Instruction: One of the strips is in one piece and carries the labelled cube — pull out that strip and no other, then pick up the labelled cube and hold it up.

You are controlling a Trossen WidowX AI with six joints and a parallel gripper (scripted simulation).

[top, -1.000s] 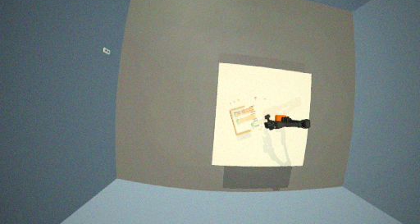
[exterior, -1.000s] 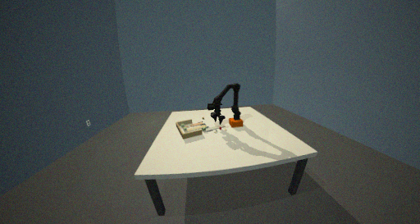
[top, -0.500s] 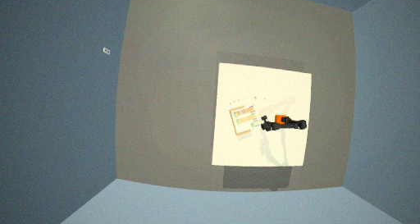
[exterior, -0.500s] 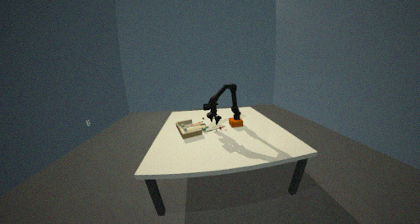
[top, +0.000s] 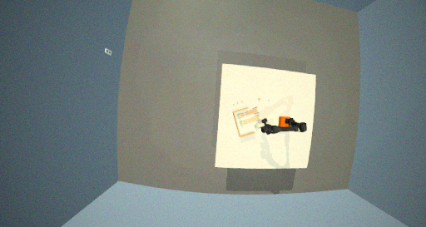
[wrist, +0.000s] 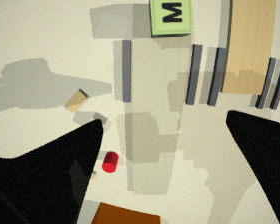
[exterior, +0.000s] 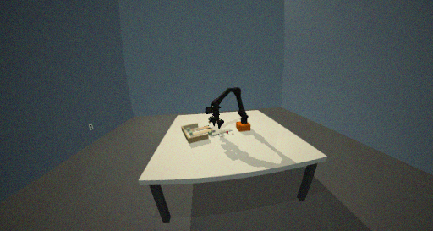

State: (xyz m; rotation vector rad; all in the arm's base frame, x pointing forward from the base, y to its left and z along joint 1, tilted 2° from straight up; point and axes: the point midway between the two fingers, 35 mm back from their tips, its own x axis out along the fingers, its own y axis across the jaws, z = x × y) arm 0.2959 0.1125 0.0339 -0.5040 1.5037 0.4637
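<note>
Right now the strip is 6 cm below my gripper tip, 4 cm behind it and 2 cm to the right of it. Also, from my gripper tip: red cube: 11 cm behind, 5 cm below.
</note>
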